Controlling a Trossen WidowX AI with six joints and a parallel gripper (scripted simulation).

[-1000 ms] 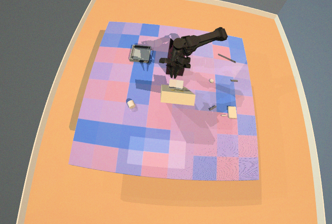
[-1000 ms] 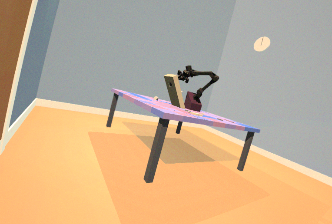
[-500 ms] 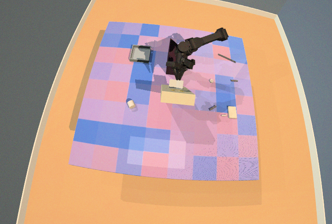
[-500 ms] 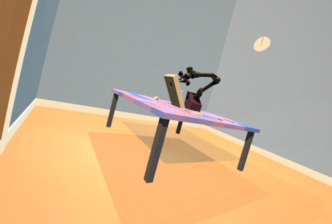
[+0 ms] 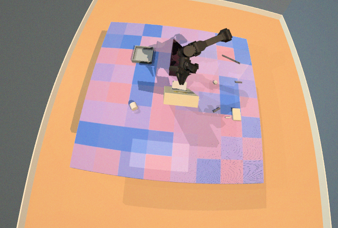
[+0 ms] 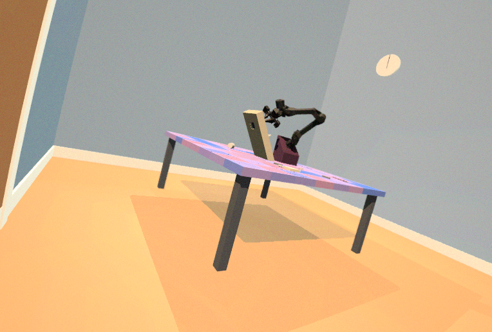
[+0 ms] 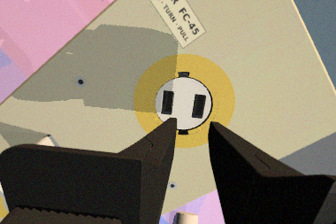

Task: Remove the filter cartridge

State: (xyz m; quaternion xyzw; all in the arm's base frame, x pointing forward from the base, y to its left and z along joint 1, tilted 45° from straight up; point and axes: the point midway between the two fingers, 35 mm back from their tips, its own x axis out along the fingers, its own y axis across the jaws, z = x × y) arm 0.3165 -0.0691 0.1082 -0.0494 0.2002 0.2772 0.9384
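The round filter cartridge is 40 mm below my gripper tip and 40 mm ahead of it. From my gripper tip the other things lie so: grey tray (380 mm behind, 320 mm to the right, 270 mm below); then cream service panel (110 mm below); then cream block (450 mm to the left, 280 mm below, 20 mm behind).
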